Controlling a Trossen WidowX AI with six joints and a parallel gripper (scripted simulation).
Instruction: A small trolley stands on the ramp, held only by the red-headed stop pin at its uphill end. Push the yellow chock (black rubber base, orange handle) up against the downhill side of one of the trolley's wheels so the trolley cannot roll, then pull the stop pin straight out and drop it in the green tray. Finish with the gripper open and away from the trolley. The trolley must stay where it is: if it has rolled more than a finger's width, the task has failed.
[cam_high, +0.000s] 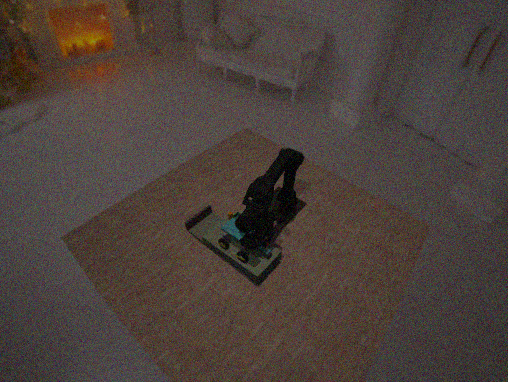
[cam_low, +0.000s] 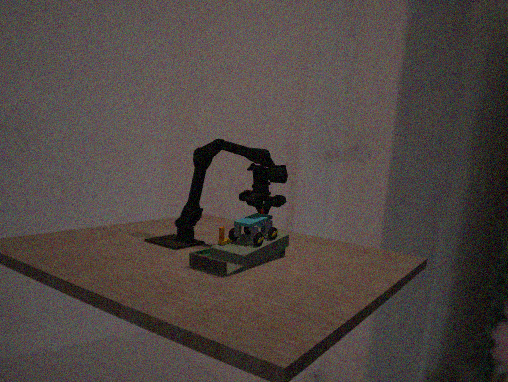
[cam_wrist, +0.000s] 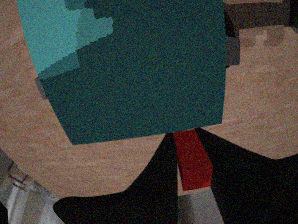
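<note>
The green tray is 120 mm behind my gripper tip, 190 mm to the right of it and 150 mm below it. Also, from my gripper tip: grey-green ramp: 10 mm ahead, 110 mm to the right, 100 mm below; red-headed stop pin: right at my gripper tip; trolley: 10 mm ahead, 100 mm to the right, 30 mm below.
</note>
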